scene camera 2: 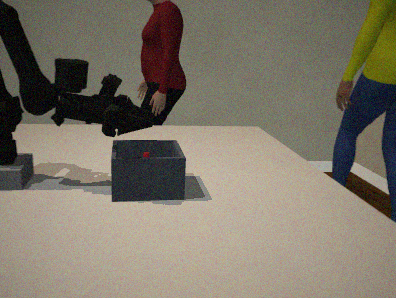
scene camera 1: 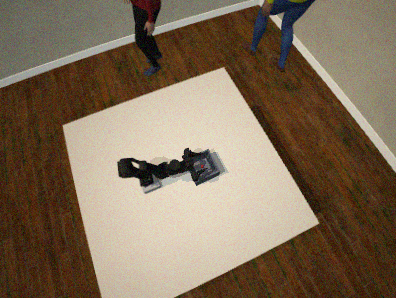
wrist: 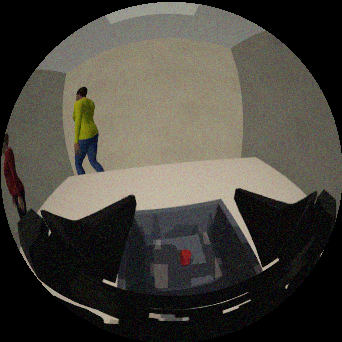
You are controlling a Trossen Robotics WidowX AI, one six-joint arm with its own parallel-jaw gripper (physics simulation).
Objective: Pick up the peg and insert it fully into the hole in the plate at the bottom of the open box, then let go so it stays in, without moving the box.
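Pixels of known places: gripper, fingertip midpoint: [scene camera 2: 153,120] [scene camera 1: 205,160] [wrist: 186,197]; arm's base at its link origin: [scene camera 1: 147,180].
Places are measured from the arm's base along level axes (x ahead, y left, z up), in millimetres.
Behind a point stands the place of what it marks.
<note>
The red peg [scene camera 1: 202,166] {z 34, x 327, y -115 mm} [scene camera 2: 146,154] {z 33, x 328, y -117 mm} [wrist: 185,257] {z 35, x 322, y -109 mm} stands about upright inside the open dark grey box [scene camera 2: 147,180] {z -4, x 317, y -189 mm} [wrist: 235,240] {z 36, x 317, y -179 mm}. In the wrist view a short red stub shows above the plate at the box's bottom; its lower part is out of sight, and the hole's edge is too blurred to make out. In scene camera 2 a small red piece shows just over the near wall. My gripper [scene camera 2: 150,125] {z 115, x 343, y -116 mm} [wrist: 186,197] {z 115, x 343, y -116 mm} is open and empty, its fingers wide apart above the box, one to each side of the peg in the wrist view, and clear of it.
The box walls rise around the peg on all sides. The arm's grey base [scene camera 1: 151,187] {z -4, x 2, y -51 mm} [scene camera 2: 22,172] {z -14, x 54, y -59 mm} stands on the pale table top [scene camera 1: 200,240] {z -52, x 90, y -462 mm} [scene camera 2: 225,240] {z -52, x 421, y -394 mm}. A person in red [scene camera 2: 165,50] [wrist: 12,175] and one in yellow [scene camera 2: 380,45] [wrist: 86,120] stand beyond the table.
</note>
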